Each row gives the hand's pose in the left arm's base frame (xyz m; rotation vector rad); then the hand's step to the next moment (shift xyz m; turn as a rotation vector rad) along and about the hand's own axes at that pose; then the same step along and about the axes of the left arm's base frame.
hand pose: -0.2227 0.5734 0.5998 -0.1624 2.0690 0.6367
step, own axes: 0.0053 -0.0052 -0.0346 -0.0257 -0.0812 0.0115
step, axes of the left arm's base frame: -0.0271 -0.0210 0.0086 0.0517 -0.0672 -0.0144
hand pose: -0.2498 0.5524 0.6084 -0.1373 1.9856 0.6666
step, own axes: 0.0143 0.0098 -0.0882 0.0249 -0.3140 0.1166
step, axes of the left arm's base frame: -0.0800 -0.0340 0.0228 0.1946 -0.2006 -0.1863
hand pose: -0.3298 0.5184 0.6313 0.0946 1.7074 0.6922
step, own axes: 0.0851 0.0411 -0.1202 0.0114 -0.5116 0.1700
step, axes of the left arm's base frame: -0.1451 0.0224 -0.0426 0.3065 -0.3470 -0.2765
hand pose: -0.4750 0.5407 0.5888 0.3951 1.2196 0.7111
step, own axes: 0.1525 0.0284 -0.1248 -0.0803 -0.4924 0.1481
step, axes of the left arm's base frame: -0.1000 0.1131 -0.1298 0.2649 -0.3977 -0.2062
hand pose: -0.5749 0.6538 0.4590 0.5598 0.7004 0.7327
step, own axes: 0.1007 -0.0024 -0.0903 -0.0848 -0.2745 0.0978
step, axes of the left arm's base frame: -0.0111 0.0938 -0.0968 0.1372 -0.2552 -0.0903
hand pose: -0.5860 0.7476 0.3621 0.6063 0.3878 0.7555
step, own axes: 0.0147 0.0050 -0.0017 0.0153 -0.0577 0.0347
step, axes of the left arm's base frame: 0.0064 0.0143 0.0002 0.0586 -0.0346 -0.0119
